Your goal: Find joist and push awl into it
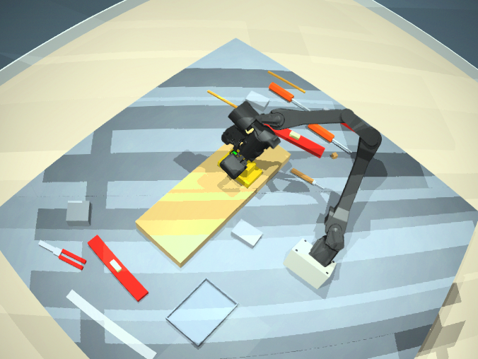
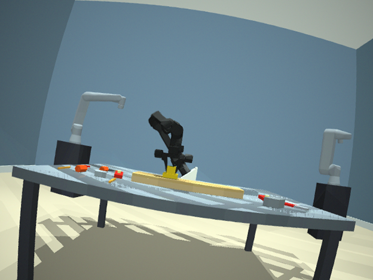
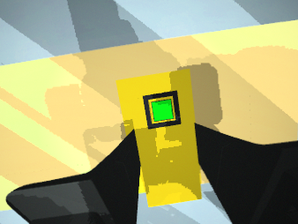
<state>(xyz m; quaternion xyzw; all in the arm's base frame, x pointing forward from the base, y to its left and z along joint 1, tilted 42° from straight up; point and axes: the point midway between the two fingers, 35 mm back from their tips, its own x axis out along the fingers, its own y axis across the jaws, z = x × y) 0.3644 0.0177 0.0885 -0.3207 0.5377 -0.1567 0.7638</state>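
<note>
My gripper tip is now 260 mm past the shallow grey tray, 390 mm to the right of it and 50 mm above it. From my gripper tip the other things lie so: awl 180 mm behind, 180 mm to the right, 60 mm below; square indicator 20 mm ahead, 30 mm above; yellow stud finder 10 mm ahead, 20 mm above.
</note>
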